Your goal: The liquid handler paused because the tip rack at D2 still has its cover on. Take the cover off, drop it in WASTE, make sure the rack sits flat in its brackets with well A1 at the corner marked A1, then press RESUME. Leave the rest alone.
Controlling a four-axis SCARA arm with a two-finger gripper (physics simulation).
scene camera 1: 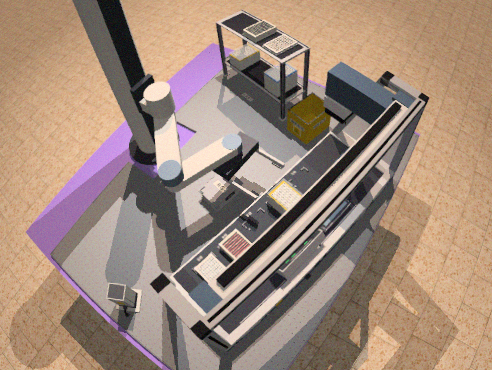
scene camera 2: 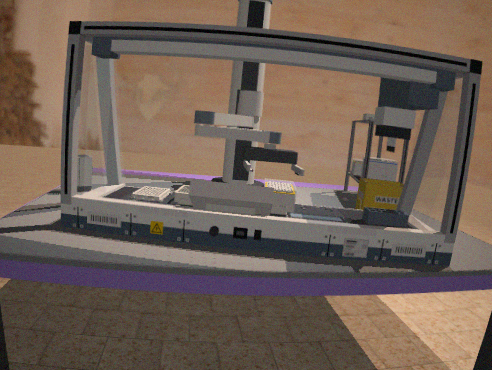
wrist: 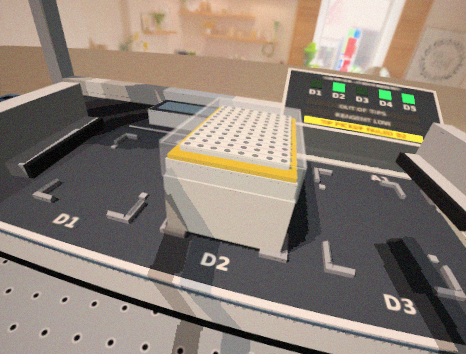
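Seen in the pictures: gripper, fingertip midpoint: (scene camera 1: 270,181) (scene camera 2: 276,170) (wrist: 251,121); arm's base at its link origin: (scene camera 1: 154,142).
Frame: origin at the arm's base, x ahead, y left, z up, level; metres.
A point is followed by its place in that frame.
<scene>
The tip rack (scene camera 1: 286,195) (scene camera 2: 280,186) (wrist: 230,215) stands at D2, white with a yellow band under its perforated top. A clear cover (wrist: 232,182) @(x 0.641, y 0.037, z 0.122 m) encloses its top. Front brackets show at its base; whether it sits fully flat, and its A1 corner, I cannot tell. My gripper (scene camera 1: 274,179) @(x 0.628, y 0.032, z 0.166 m) (scene camera 2: 273,169) @(x 0.628, y 0.032, z 0.166 m) (wrist: 251,121) @(x 0.628, y 0.032, z 0.166 m) is open and empty, its fingers wide apart on either side of the rack, above the deck. The yellow WASTE bin (scene camera 1: 307,122) @(x 0.547, y 0.465, z 0.016 m) (scene camera 2: 380,195) stands beyond the deck's end. The tilted screen (wrist: 362,107) @(x 0.816, y -0.117, z 0.130 m) highlights "TIP PICKUP FAILED D2". A RESUME button is not readable.
A gantry frame (scene camera 2: 275,32) @(x 0.925, y -0.069, z 0.509 m) spans the deck. A red-striped plate (scene camera 1: 235,244) @(x 0.638, y -0.208, z 0.080 m) and a white rack (scene camera 1: 212,267) @(x 0.622, y -0.325, z 0.078 m) stand farther along the deck. A grey box (scene camera 1: 215,192) @(x 0.440, y -0.072, z 0.062 m) lies behind the deck. A shelf unit (scene camera 1: 283,90) @(x 0.444, y 0.419, z 0.207 m) stands at the back; a small device (scene camera 1: 120,295) @(x 0.443, y -0.619, z 0.143 m) stands at the table's edge.
</scene>
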